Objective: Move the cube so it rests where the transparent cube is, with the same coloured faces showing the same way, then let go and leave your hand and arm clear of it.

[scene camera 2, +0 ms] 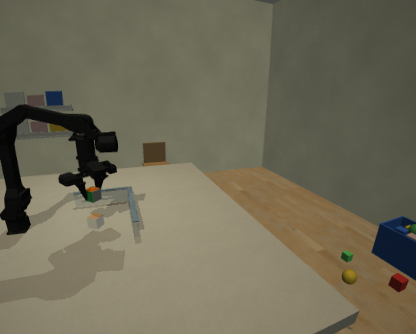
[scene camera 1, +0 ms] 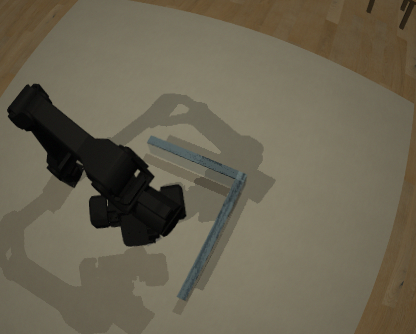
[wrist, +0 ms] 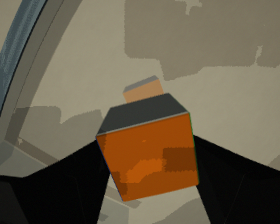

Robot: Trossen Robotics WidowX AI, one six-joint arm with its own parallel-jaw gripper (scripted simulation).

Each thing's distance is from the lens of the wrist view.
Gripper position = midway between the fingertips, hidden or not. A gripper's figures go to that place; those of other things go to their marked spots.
gripper [wrist: 149, 140]: 10 cm
cube [wrist: 148, 145]: 7 cm
